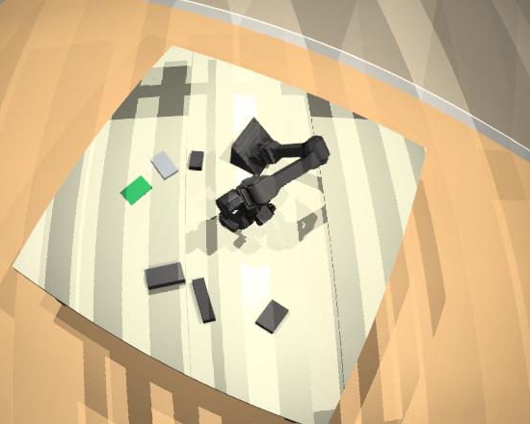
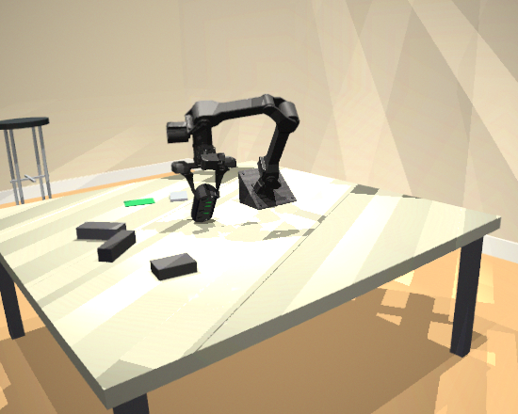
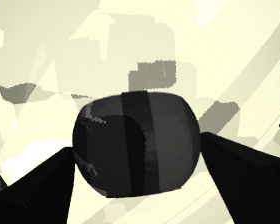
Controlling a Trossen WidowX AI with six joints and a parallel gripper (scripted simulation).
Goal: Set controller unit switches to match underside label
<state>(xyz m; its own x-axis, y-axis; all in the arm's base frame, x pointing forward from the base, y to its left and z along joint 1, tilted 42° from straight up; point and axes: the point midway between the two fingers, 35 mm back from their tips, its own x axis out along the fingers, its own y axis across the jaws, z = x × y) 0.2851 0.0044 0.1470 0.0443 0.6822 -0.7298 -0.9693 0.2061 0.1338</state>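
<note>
Right now my gripper tip is 180 mm past the dark block, 290 mm to the left of it and 100 mm above it. Also, from my gripper tip: pale grey module: 100 mm behind, 390 mm to the right, 110 mm below; green flat plate: 40 mm ahead, 430 mm to the right, 110 mm below.
</note>
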